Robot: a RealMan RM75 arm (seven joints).
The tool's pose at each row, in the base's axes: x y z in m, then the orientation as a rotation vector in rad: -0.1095, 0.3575, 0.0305, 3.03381, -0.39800, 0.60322; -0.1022, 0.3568, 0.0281, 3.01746, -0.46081, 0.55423; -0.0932, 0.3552, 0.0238, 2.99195, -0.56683, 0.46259; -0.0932, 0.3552, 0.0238, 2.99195, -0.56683, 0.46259; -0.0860, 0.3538, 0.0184, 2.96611, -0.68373, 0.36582; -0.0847, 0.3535, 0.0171, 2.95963, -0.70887, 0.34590; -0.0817, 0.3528, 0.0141, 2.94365, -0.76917, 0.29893; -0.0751, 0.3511, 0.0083, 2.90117, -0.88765, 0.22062; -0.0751, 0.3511, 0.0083, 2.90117, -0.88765, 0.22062; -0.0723, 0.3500, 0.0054, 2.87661, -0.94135, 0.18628; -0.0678, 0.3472, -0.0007, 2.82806, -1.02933, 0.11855
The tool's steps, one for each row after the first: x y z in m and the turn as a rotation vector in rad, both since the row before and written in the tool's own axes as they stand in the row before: 0.0058, -0.0011, 0.0050, -0.02777, -0.02707, 0.03723; 0.0070, -0.0011, 0.0072, -0.04282, -0.05299, 0.06431; 0.0000, 0.0000, 0.0000, 0.00000, 0.00000, 0.00000; 0.0052, -0.0014, 0.0073, -0.03720, -0.05851, 0.07307; 0.0009, -0.0003, 0.0016, -0.00772, -0.01206, 0.01597; 0.0022, -0.0008, 0.0036, -0.01742, -0.02871, 0.03863; 0.0052, -0.0020, 0.0070, -0.03594, -0.04633, 0.07827; 0.0000, 0.0000, 0.0000, 0.00000, 0.00000, 0.00000; 0.0024, -0.0008, 0.0033, -0.01872, -0.01945, 0.03661; 0.0043, -0.0008, 0.0068, -0.03804, -0.03758, 0.06154
